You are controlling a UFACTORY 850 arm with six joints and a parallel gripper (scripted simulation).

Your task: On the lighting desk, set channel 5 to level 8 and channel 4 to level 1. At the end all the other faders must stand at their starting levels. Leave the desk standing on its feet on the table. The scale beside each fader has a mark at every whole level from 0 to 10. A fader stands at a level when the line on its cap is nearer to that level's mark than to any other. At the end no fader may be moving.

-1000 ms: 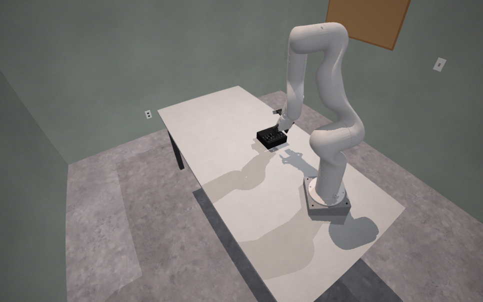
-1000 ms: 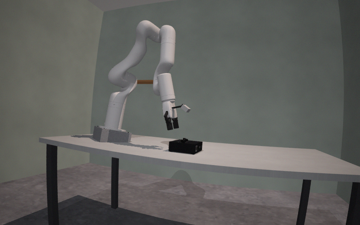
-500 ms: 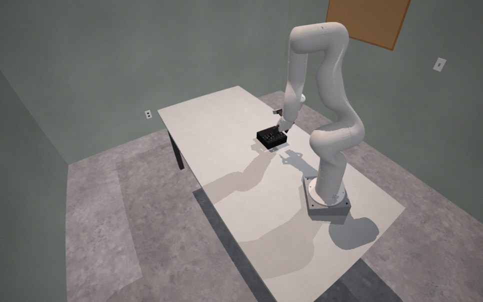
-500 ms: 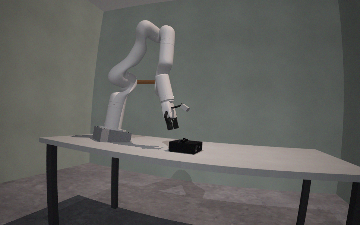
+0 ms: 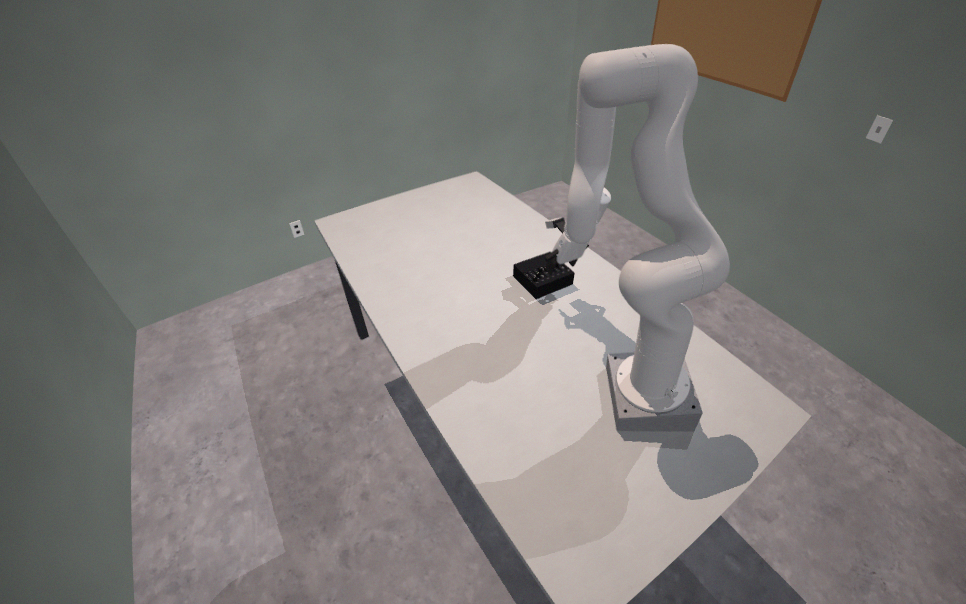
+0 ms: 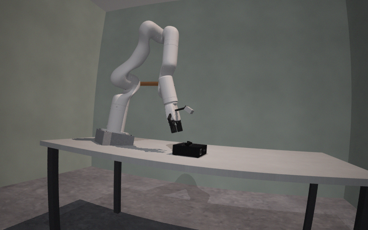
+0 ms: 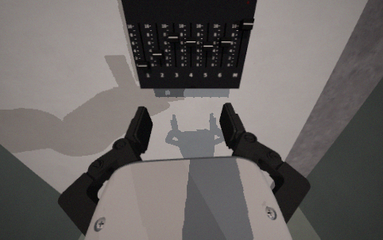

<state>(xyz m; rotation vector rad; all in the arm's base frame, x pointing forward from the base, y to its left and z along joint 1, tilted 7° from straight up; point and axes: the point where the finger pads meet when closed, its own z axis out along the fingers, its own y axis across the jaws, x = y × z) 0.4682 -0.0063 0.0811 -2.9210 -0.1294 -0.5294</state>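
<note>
Right now my hand is 8 cm short of the channel 4 fader cap and 6 cm above it. The rest, counted from my hand: channel 1 fader cap (6 cm to the left, 6 cm below, 4 cm ahead); channel 5 fader cap (7 cm ahead, 6 cm below, 2 cm to the right).
</note>
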